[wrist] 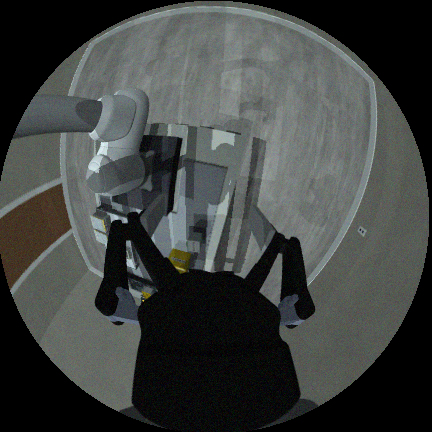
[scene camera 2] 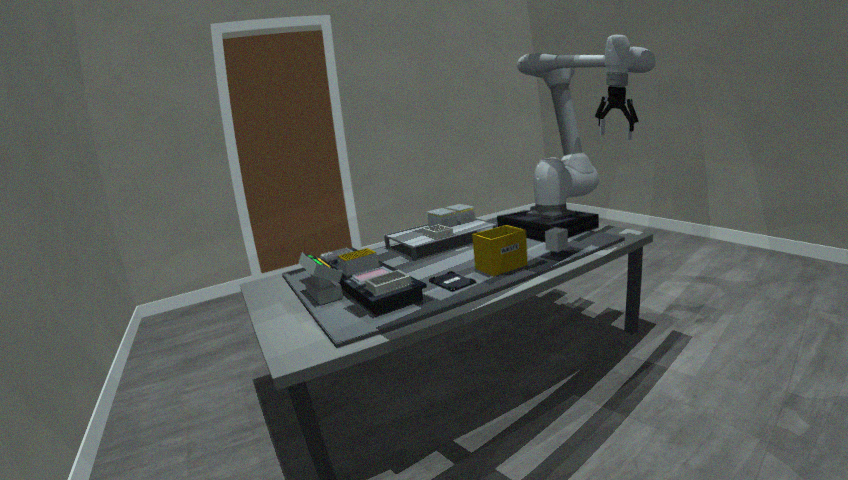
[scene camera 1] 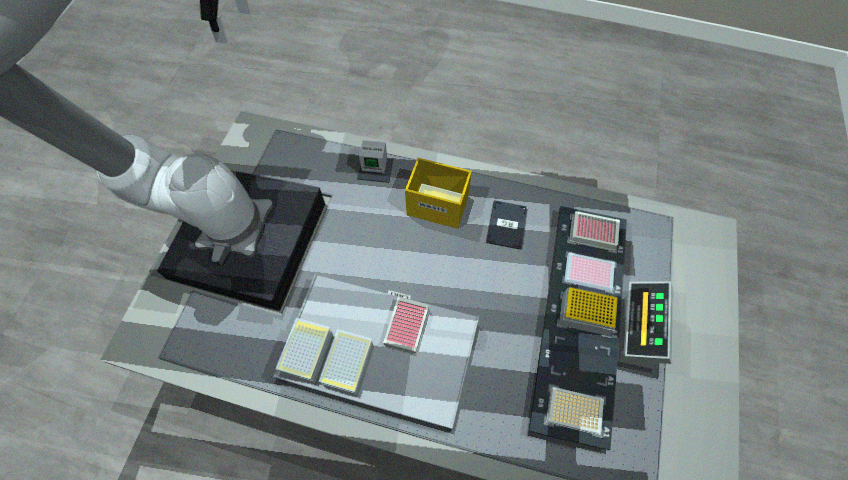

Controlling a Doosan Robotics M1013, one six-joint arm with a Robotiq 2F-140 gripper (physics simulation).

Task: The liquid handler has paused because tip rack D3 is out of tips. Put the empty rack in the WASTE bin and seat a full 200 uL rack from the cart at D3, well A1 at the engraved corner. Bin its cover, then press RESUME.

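Where they show: gripper, fingertip midpoint: (wrist: 207,208) (scene camera 2: 615,137) (scene camera 1: 233,27); arm's base, link origin: (wrist: 137,169) (scene camera 2: 551,214) (scene camera 1: 235,225).
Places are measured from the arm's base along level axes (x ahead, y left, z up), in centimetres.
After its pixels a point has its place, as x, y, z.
My gripper (scene camera 2: 616,134) @(-2.1, 37.6, 37.5) (wrist: 207,208) @(-2.1, 37.6, 37.5) is open and empty, high above the table at the arm-base end; part of it shows at the top of scene camera 1. A yellow rack with dark holes (scene camera 1: 589,308) @(98.7, -8.6, 5.4) (scene camera 2: 357,255) @(99.9, -6.0, 5.5) sits at D3 on the black deck (scene camera 1: 581,356) @(98.9, -19.3, -0.5). The yellow WASTE bin (scene camera 1: 432,209) @(54.4, 15.1, 0.8) (scene camera 2: 499,254) @(60.6, 26.2, 1.2) (wrist: 179,261) @(47.6, 22.9, 2.9) holds a pale object (scene camera 1: 440,192) @(55.3, 23.7, -3.0). Two pale racks with yellow edges (scene camera 1: 304,349) @(32.3, -32.3, 6.9) (scene camera 1: 346,361) @(42.8, -33.1, 6.9) stand side by side on the cart (scene camera 1: 437,386) @(64.7, -33.3, -0.2). The panel (scene camera 1: 634,321) @(110.3, -9.6, 4.5) shows green squares and a yellow bar; no RESUME label is readable.
A red-topped rack (scene camera 1: 406,324) @(54.3, -20.2, 2.6) is also on the cart. D1 holds a red-striped rack (scene camera 1: 595,229) @(100.4, 16.6, 1.9), D2 a pink plate (scene camera 1: 589,271) @(99.6, 4.1, 0.5), D5 a tan rack (scene camera 1: 574,409) @(97.6, -32.9, 0.8). A black RG plate (scene camera 1: 505,234) @(76.3, 14.4, -5.3) and small grey device (scene camera 1: 373,152) @(34.0, 29.1, 4.3) flank the bin.
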